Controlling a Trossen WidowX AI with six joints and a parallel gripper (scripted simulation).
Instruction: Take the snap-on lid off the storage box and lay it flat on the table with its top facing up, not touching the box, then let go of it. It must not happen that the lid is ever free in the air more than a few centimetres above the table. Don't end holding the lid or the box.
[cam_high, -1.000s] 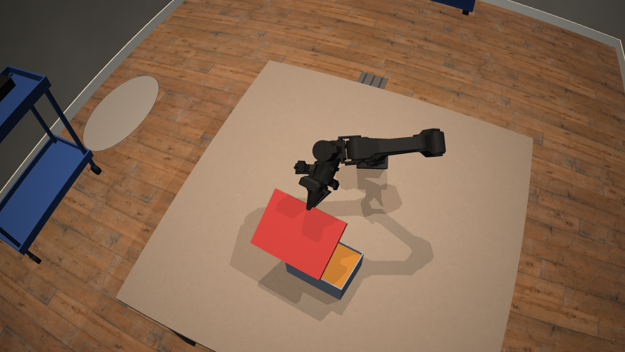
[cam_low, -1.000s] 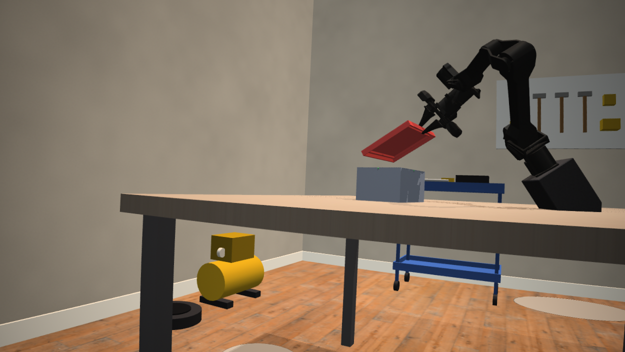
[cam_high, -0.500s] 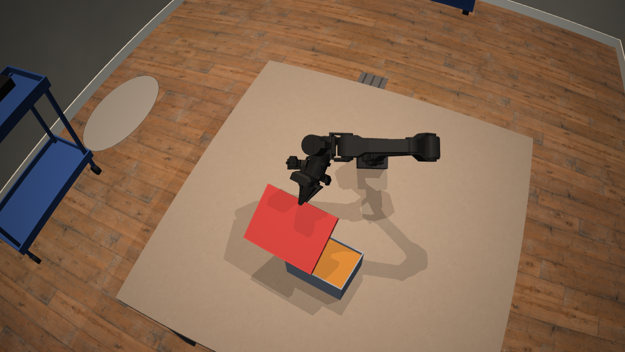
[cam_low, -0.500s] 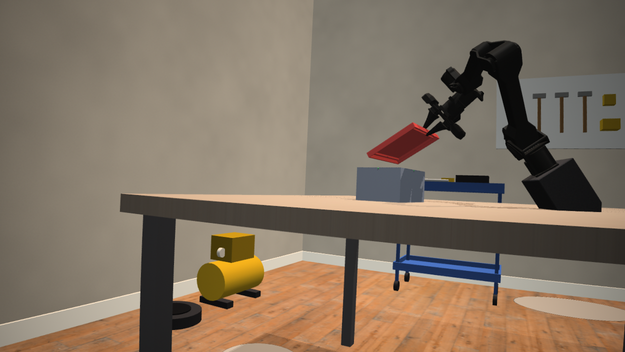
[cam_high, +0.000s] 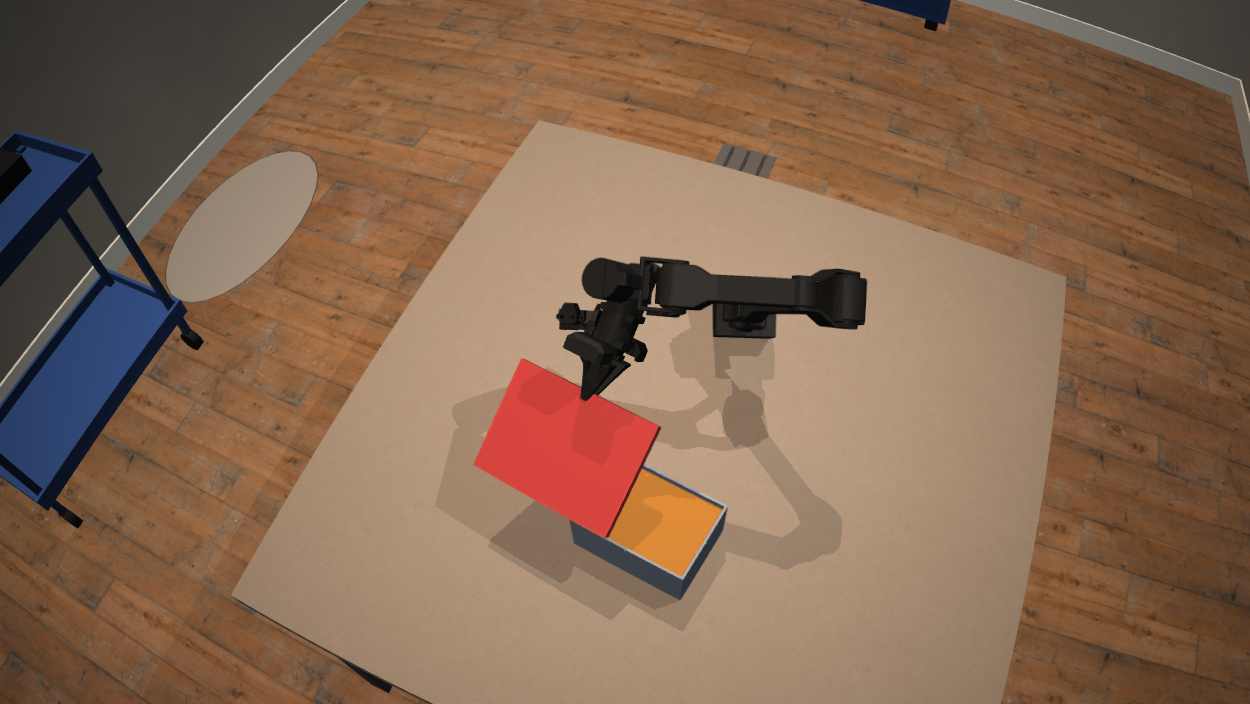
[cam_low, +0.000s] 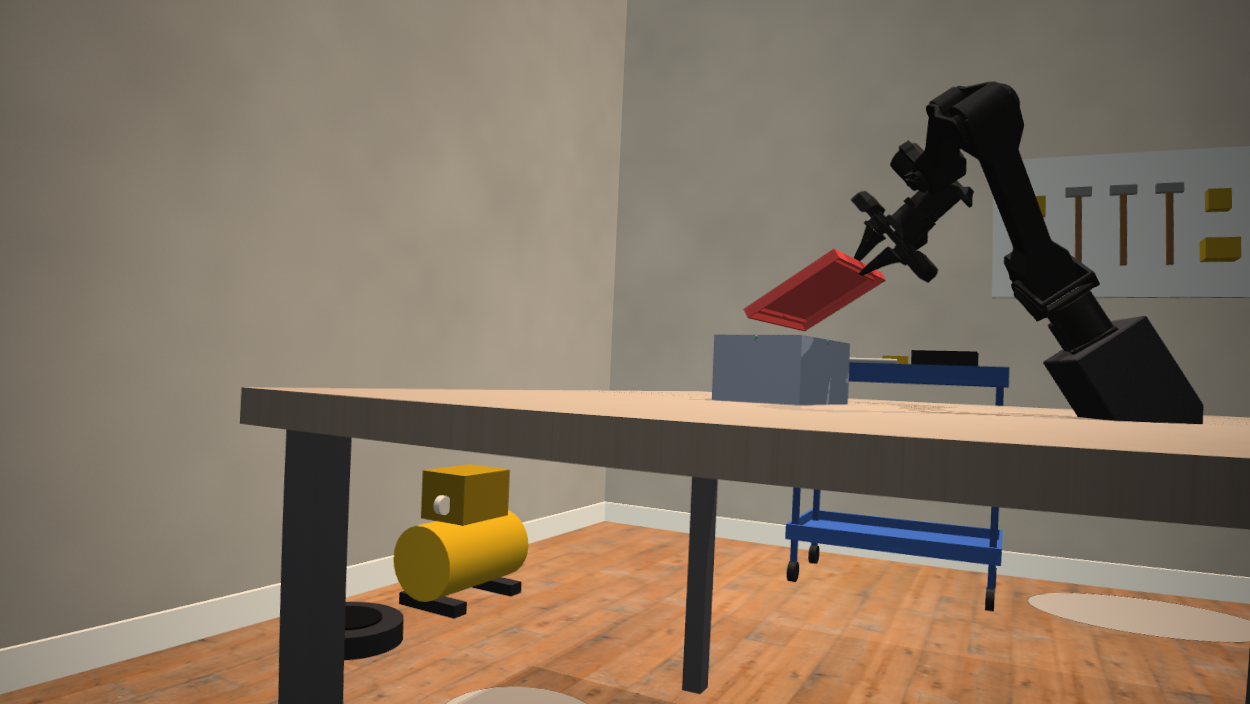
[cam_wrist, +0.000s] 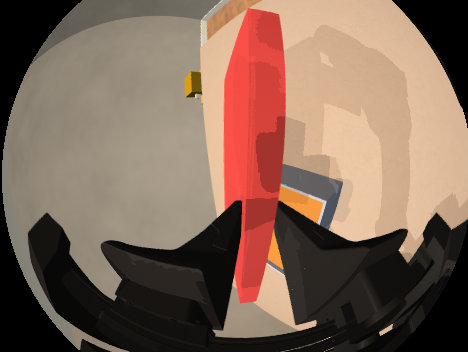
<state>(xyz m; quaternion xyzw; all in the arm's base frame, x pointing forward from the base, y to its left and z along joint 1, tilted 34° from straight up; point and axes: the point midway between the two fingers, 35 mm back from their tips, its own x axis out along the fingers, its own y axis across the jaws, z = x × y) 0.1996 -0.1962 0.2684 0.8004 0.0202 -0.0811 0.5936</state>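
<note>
Right now the red lid is 10 cm ahead of my hand, 1 cm to the right of it and 6 cm below it. Round my hand: storage box 11 cm ahead, 13 cm to the left, 20 cm below.
</note>
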